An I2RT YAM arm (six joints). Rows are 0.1 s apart.
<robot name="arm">
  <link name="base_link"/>
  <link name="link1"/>
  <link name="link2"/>
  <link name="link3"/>
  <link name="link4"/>
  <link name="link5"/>
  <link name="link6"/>
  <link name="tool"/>
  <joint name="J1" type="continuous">
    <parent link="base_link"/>
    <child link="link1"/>
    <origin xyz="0 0 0.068" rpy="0 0 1.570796"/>
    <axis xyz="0 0 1"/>
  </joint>
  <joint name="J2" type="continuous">
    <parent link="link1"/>
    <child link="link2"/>
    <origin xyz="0.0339 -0.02 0.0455" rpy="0 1.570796 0"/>
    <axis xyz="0 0 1"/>
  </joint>
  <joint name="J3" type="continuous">
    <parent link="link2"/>
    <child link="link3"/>
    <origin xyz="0 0.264 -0.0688" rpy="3.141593 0 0"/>
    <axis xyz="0 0 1"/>
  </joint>
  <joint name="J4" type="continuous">
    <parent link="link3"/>
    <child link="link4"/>
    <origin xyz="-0.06 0.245 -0.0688" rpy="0 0 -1.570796"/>
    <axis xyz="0 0 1"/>
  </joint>
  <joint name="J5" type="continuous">
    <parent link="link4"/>
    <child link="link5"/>
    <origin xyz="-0.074 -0.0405 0.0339" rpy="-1.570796 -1.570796 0"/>
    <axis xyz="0 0 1"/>
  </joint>
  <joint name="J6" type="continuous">
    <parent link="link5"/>
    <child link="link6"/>
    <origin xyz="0 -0.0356 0.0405" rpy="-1.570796 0 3.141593"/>
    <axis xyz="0 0 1"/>
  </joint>
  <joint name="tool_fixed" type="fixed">
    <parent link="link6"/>
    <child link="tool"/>
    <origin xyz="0 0 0" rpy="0 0 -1.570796"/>
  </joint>
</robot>
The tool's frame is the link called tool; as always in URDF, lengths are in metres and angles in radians. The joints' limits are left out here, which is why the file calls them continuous.
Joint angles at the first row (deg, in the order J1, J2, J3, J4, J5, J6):
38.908, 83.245, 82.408, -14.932, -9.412, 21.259
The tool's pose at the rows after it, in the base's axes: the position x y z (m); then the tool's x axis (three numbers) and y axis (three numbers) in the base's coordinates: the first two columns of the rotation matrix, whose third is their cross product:
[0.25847 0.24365 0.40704 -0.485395 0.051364 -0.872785 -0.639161 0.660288 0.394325]
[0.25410 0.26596 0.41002 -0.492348 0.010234 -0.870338 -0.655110 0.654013 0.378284]
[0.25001 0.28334 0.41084 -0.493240 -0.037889 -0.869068 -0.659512 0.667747 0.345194]
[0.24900 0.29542 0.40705 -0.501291 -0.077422 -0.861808 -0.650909 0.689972 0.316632]
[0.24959 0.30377 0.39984 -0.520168 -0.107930 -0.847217 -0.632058 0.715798 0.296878]
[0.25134 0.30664 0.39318 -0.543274 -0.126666 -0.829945 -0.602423 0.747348 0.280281]
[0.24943 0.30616 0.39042 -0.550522 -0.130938 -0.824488 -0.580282 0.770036 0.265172]
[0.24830 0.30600 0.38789 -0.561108 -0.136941 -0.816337 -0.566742 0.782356 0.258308]
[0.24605 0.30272 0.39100 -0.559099 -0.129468 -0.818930 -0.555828 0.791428 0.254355]
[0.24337 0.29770 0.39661 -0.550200 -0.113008 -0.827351 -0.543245 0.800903 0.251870]
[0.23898 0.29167 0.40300 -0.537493 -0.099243 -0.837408 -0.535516 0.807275 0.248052]
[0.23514 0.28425 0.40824 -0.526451 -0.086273 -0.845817 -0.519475 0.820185 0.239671]
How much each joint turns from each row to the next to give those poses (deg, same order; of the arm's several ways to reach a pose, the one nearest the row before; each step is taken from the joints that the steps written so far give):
3.538, 3.740, 4.970, -2.377, 0.769, 0.438
3.200, 3.234, 4.542, -2.907, 1.807, -0.488
2.536, 2.808, 4.077, -3.566, 2.653, -1.134
1.531, 2.333, 2.697, -2.909, 2.436, -0.656
0.912, 1.873, 1.535, -2.445, 2.110, 0.070
0.251, 1.176, 0.865, -2.414, 2.049, 0.500
0.351, -0.135, -0.335, -1.027, 1.997, 0.391
0.196, 0.033, -0.114, -1.015, 0.914, 0.401
0.043, -0.718, -0.131, -0.500, 0.938, 0.248
-0.048, -1.118, -0.237, -0.130, 1.152, 0.235
0.048, -1.505, -0.516, -0.072, 1.047, -0.006
-0.111, -1.589, -0.700, -0.328, 1.473, 0.010

